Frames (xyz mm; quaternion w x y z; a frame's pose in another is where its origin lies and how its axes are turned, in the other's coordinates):
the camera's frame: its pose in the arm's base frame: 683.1 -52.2 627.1 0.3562 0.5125 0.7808 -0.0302
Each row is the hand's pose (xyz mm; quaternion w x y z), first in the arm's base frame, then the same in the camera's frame.
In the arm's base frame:
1: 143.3 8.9 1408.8 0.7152 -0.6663 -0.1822 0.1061
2: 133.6 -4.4 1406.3 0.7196 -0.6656 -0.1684 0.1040
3: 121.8 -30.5 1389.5 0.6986 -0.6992 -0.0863 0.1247
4: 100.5 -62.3 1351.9 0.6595 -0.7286 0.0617 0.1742
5: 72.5 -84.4 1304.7 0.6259 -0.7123 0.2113 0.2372
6: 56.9 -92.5 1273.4 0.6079 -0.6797 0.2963 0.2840
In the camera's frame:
1: -292.1 -166.2 -890.6 0.2322 0.6812 0.5891 0.3675
2: -298.8 -181.2 -888.4 0.2194 0.6820 0.5886 0.3746
3: -306.7 -208.6 -871.3 0.1806 0.7018 0.5334 0.4362
4: -304.7 -253.1 -841.4 0.0956 0.7354 0.4257 0.5185
5: -288.0 -301.6 -811.9 0.0157 -0.7660 -0.3134 -0.5610
6: -272.5 -328.2 -793.4 0.0910 -0.7843 -0.2441 -0.5630

